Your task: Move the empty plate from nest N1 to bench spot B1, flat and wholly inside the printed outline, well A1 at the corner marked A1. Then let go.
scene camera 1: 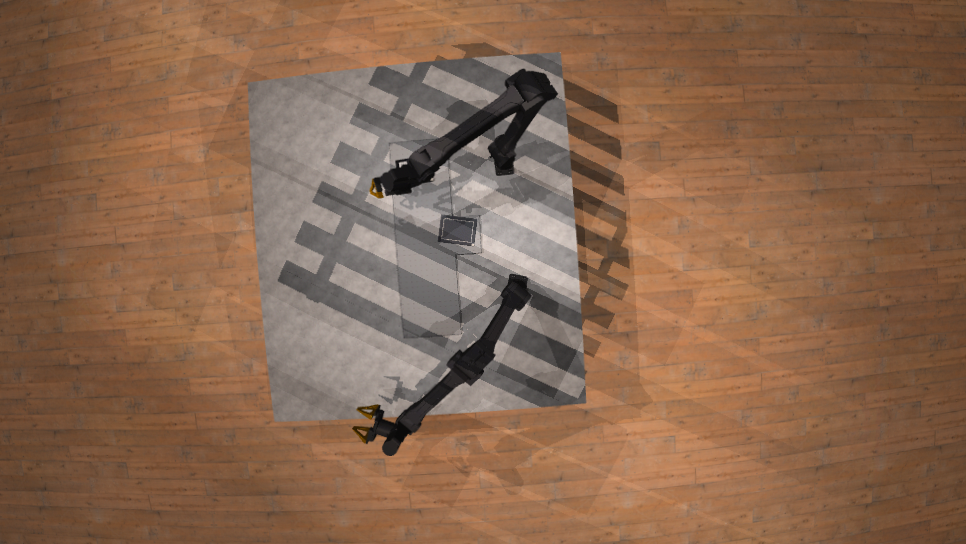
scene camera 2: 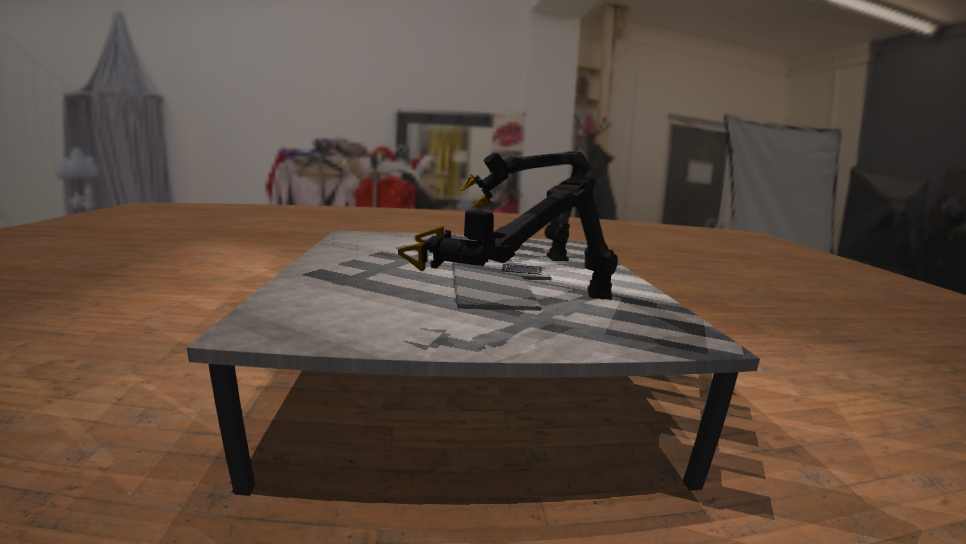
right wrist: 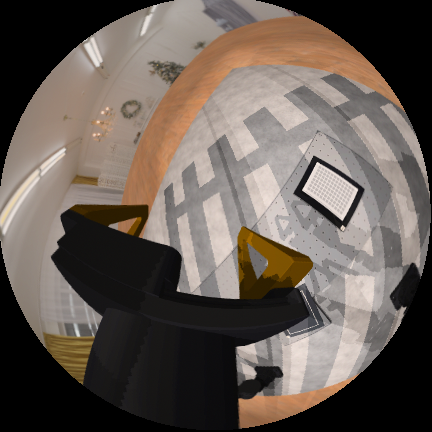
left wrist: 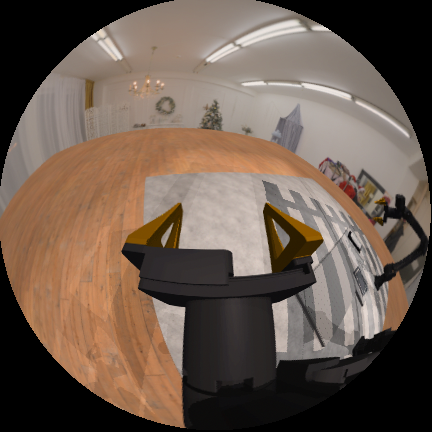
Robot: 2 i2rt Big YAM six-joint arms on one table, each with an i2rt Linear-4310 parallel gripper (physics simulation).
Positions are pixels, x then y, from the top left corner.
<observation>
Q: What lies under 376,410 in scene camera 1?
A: The left gripper.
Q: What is the left gripper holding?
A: Nothing.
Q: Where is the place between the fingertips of the left gripper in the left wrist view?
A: At 223,206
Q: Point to a plate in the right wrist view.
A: At 331,190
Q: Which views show the left gripper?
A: Scene camera 1, scene camera 2 and the left wrist view only.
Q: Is the left gripper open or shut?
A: Open.
</observation>
